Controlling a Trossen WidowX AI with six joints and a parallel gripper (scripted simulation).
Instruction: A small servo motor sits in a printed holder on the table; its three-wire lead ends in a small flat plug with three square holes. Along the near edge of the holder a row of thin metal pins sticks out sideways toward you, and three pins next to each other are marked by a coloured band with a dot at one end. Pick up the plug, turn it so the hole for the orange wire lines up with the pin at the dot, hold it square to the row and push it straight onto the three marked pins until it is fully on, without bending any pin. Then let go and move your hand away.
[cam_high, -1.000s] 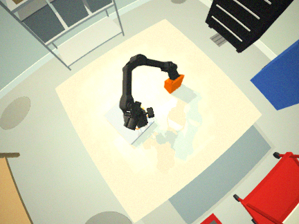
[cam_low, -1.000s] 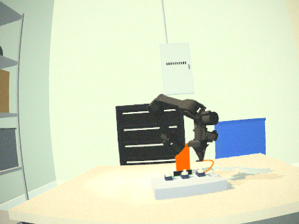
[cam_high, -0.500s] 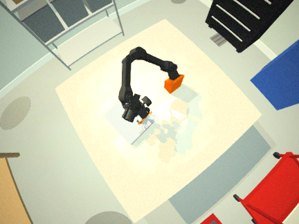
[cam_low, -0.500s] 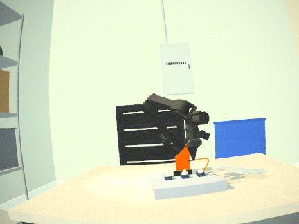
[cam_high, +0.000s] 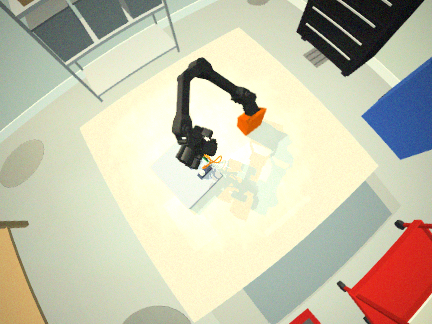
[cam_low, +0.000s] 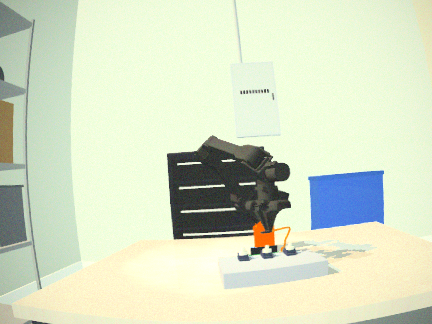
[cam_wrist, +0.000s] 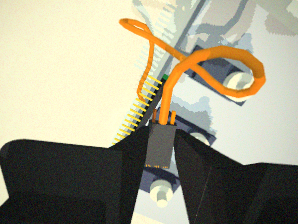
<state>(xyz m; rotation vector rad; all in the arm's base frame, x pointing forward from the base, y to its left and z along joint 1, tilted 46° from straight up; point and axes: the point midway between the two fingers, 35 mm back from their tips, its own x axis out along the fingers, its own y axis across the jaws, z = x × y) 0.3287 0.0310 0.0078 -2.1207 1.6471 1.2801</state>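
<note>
My gripper tip is 50 mm to the left of the blue band and 50 mm above it. Also, from my gripper tip: holder block: 150 mm ahead, 100 mm below, 10 mm to the left.
</note>
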